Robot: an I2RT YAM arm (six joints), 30 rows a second.
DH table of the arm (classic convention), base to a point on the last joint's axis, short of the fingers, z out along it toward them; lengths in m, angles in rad. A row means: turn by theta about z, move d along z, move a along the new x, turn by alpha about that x. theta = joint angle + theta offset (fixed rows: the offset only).
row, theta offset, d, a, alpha
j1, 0, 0.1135, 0.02, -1.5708
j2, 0, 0, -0.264, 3.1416
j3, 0.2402, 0, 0.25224, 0
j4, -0.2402, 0, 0.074, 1.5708
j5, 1.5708, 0, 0, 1.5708
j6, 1.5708, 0.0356, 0, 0
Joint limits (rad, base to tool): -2.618..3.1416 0..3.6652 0..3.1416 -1.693..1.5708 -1.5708..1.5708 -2.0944..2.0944
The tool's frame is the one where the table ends.
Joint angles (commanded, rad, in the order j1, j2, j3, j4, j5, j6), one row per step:
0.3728, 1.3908, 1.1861, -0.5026, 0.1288, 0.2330
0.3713, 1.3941, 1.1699, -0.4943, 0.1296, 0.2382
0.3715, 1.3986, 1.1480, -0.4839, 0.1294, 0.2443
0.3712, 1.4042, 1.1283, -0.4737, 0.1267, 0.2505
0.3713, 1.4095, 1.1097, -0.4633, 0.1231, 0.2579
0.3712, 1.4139, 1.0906, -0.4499, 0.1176, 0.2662
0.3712, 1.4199, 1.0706, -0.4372, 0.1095, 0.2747
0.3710, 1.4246, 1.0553, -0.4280, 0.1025, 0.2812
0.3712, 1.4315, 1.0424, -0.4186, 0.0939, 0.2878
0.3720, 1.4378, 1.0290, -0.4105, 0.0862, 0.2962
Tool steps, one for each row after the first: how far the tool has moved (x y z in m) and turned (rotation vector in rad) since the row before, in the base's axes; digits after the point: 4 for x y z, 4 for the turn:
0.0003, -0.0004, -0.0057, -0.0007, 0.0110, -0.0055
0.0000, 0.0001, -0.0078, -0.0012, 0.0159, -0.0037
0.0002, 0.0001, -0.0074, 0.0007, 0.0156, -0.0025
0.0000, 0.0002, -0.0069, 0.0027, 0.0146, -0.0023
-0.0001, 0.0001, -0.0065, 0.0058, 0.0120, -0.0019
-0.0002, 0.0002, -0.0073, 0.0064, 0.0157, -0.0002
-0.0002, 0.0001, -0.0057, 0.0052, 0.0129, 0.0001
0.0002, 0.0005, -0.0055, 0.0065, 0.0130, 0.0015
-0.0002, 0.0005, -0.0056, 0.0066, 0.0142, 0.0000

